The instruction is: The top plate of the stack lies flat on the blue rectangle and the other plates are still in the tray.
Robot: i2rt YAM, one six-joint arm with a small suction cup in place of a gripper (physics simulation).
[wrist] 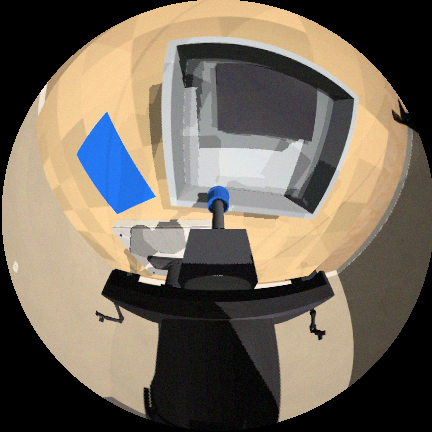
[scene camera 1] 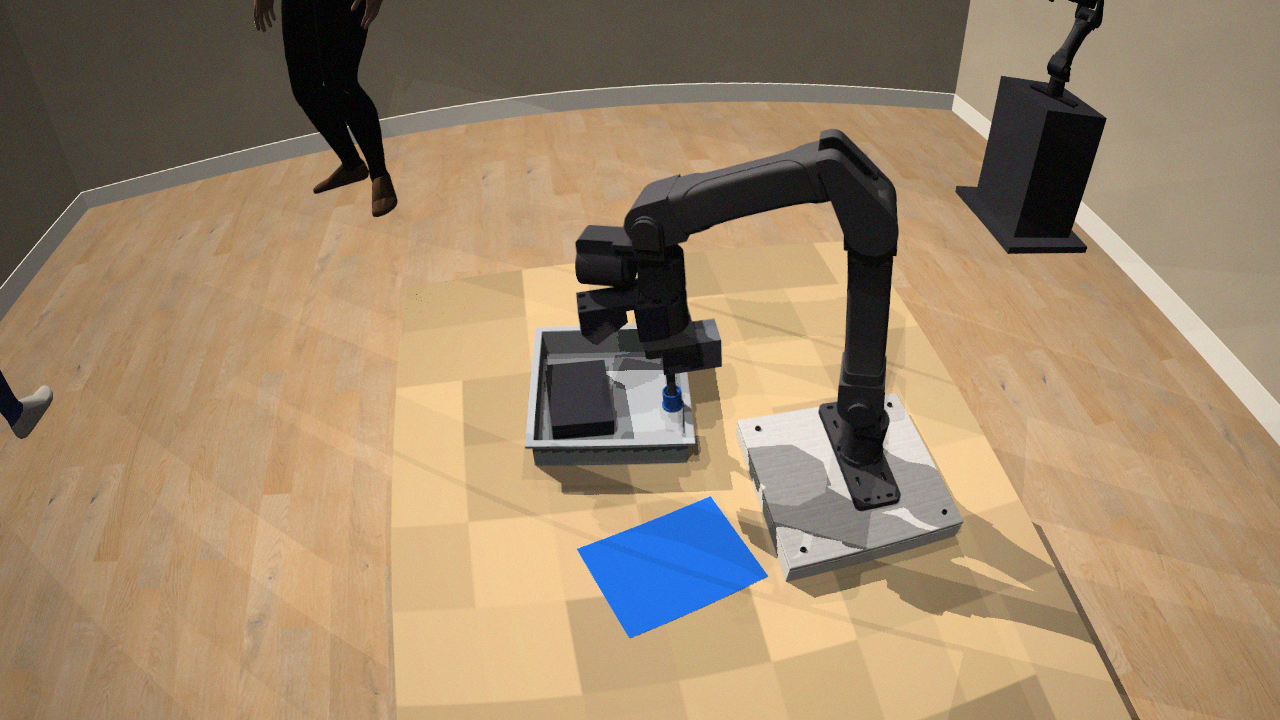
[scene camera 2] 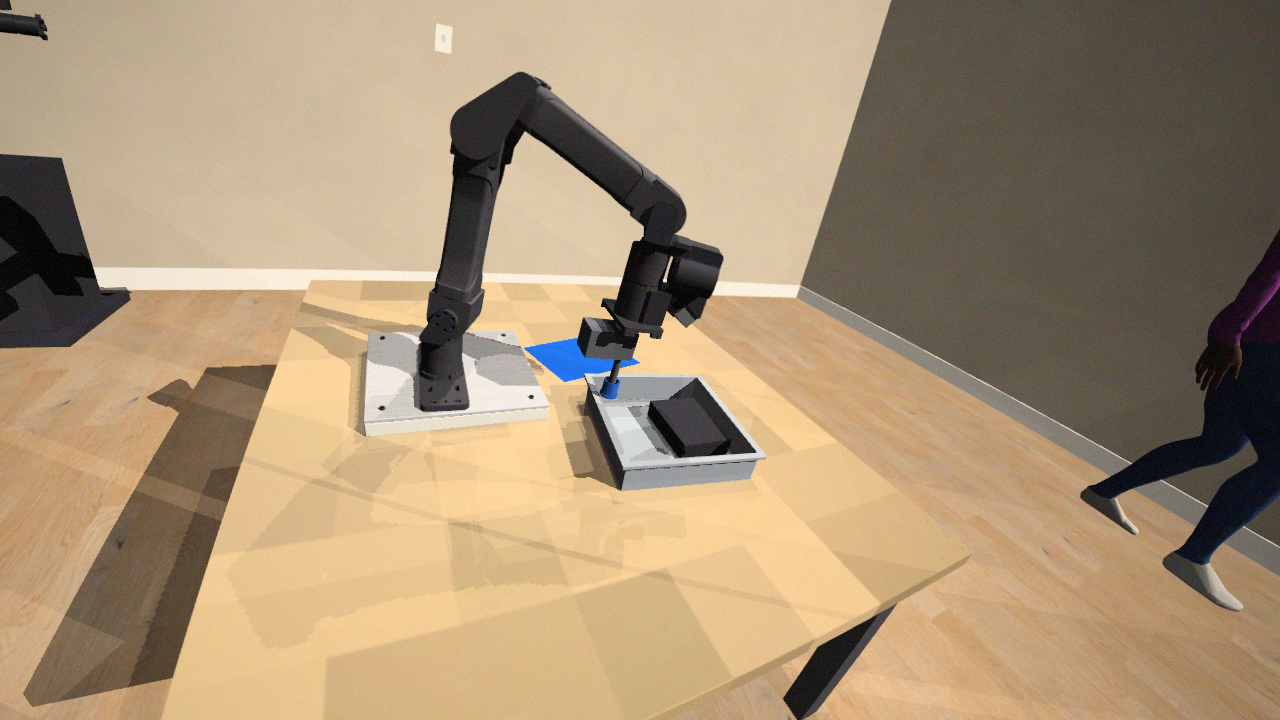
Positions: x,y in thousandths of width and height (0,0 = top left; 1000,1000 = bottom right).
Note:
The suction cup (scene camera 2: 476,544) carries nothing. The cup is 11 cm from the middle of a grey tray (scene camera 1: 504,602). Further things: a blue rectangle (scene camera 1: 513,795).
The grey tray shows as well in the wrist view (wrist: 619,402) and in scene camera 2 (scene camera 2: 501,637). The suction cup shows as well in the wrist view (wrist: 506,443) and in scene camera 1 (scene camera 1: 525,562). The blue rectangle also shows in the wrist view (wrist: 237,358) and in scene camera 2 (scene camera 2: 441,498).

